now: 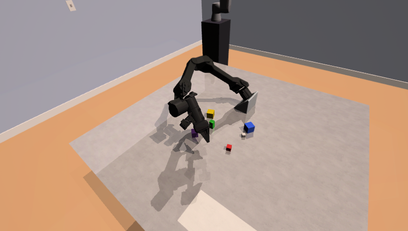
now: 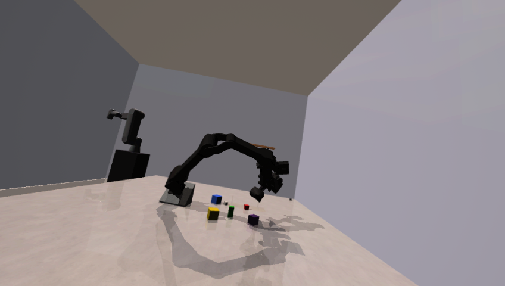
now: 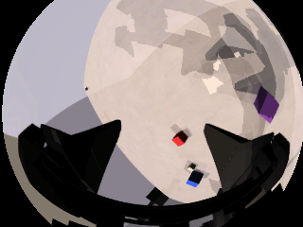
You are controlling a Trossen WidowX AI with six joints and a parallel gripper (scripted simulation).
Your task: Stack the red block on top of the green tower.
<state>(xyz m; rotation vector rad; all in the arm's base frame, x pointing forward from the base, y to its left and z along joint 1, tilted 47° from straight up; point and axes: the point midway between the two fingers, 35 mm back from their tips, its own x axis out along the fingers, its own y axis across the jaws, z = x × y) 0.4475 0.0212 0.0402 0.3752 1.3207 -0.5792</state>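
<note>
The red block is 90 mm below my gripper tip, 80 mm behind it and 70 mm to the left of it. The rest, counted from my gripper tip: white cube (200 mm behind, 100 mm to the left, 90 mm below); then yellow cube (230 mm behind, 140 mm to the right, 80 mm below); then purple cube (120 mm to the right, 80 mm below, 50 mm behind).
</note>
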